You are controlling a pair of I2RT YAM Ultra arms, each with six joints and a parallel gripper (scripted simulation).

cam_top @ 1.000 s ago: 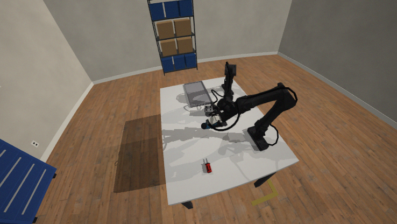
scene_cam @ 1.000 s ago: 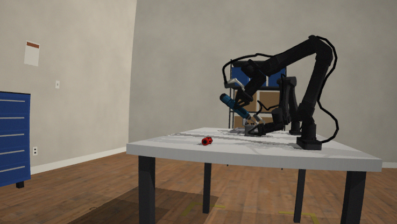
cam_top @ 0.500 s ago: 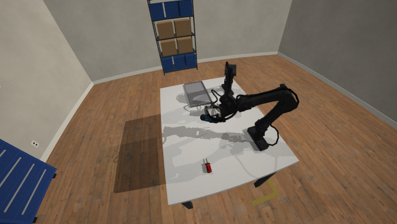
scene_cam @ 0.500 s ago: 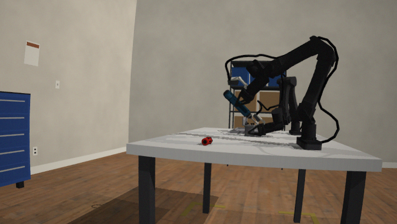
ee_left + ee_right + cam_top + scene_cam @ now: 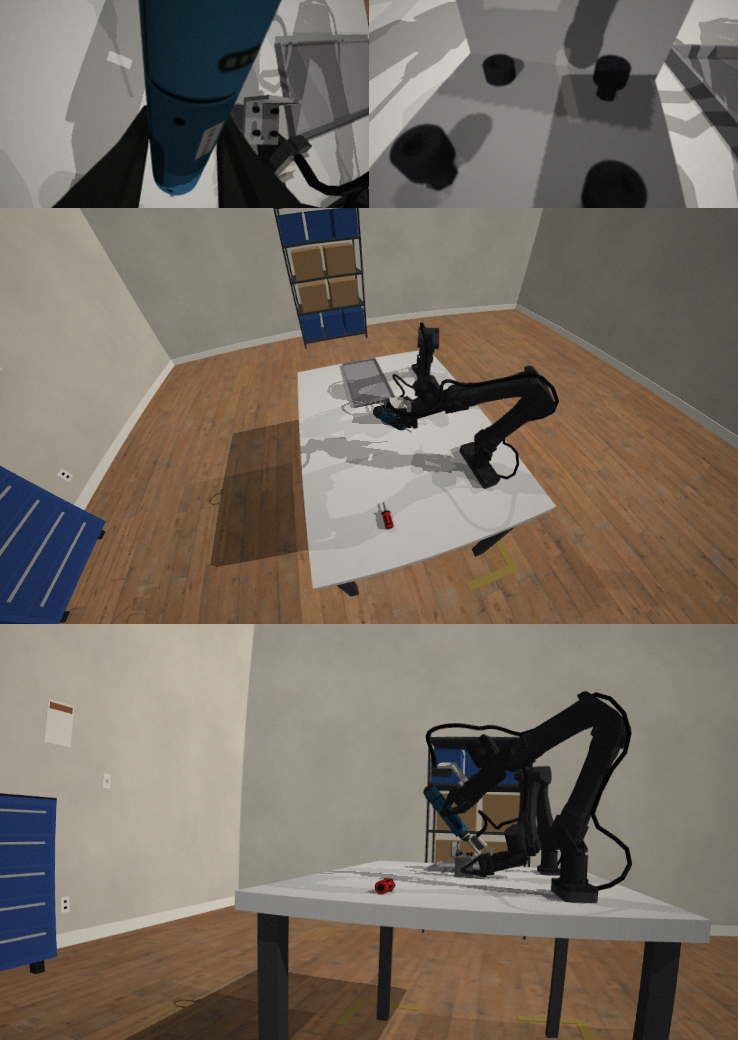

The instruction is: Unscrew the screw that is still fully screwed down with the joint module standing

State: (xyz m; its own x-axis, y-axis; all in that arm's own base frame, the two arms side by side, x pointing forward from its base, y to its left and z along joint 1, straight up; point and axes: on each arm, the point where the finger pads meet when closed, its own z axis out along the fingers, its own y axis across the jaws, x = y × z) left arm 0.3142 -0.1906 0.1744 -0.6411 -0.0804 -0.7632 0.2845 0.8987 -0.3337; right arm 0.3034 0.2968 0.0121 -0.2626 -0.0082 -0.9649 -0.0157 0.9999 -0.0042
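Now: right hand 10 mm below the joint module. Also, from my right hand: bit 170 mm to the left, 70 mm above, 50 mm behind; flat grey tray 340 mm to the right, 40 mm ahead, 20 mm below; grey bracket 50 mm above.
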